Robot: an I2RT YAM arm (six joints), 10 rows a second.
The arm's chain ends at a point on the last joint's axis. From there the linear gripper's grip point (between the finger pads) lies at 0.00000 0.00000 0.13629 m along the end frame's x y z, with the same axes.
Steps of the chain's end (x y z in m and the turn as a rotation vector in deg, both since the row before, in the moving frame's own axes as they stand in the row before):
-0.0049, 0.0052, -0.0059, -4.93, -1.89, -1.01
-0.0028, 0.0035, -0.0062, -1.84, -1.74, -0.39
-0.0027, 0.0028, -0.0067, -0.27, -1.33, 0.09
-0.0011, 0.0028, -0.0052, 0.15, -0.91, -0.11
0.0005, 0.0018, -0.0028, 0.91, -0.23, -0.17
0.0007, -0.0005, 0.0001, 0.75, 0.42, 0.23
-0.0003, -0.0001, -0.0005, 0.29, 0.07, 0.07
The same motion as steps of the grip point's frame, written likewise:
-0.0093, 0.0169, -0.0065, -4.93, -1.89, -1.01
-0.0069, 0.0079, -0.0063, -1.84, -1.74, -0.39
-0.0059, 0.0034, -0.0067, -0.27, -1.33, 0.09
-0.0033, 0.0024, -0.0052, 0.15, -0.91, -0.11
-0.0001, -0.0004, -0.0028, 0.91, -0.23, -0.17
0.0017, -0.0023, 0.0001, 0.75, 0.42, 0.23
-0.0001, -0.0008, -0.0005, 0.29, 0.07, 0.07

